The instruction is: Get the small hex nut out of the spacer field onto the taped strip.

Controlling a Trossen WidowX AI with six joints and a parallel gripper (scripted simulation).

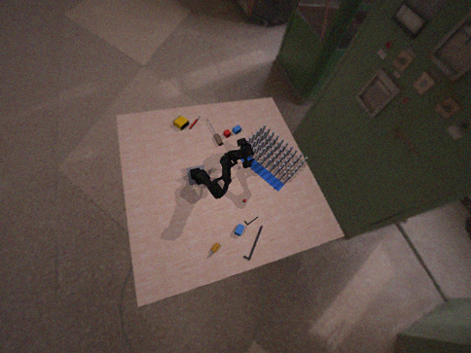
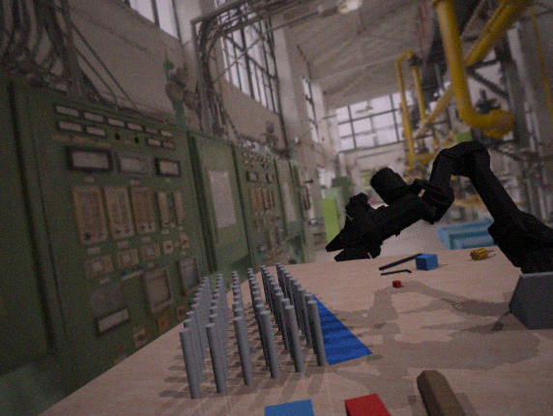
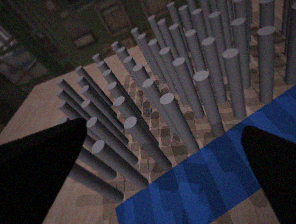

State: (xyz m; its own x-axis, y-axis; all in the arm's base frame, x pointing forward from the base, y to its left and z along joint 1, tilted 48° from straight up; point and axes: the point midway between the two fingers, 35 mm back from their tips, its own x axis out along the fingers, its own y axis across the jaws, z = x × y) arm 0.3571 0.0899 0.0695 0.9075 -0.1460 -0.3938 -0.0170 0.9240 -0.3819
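My gripper tip is 290 mm to the right of the red cube, 140 mm above it and 70 mm past it. The rest, counted from my gripper tip: yellow scraper (500 mm to the right, 400 mm behind, 140 mm below); yellow block (450 mm to the left, 380 mm behind, 140 mm below); blue taped strip (160 mm below, 70 mm ahead, 60 mm to the right).
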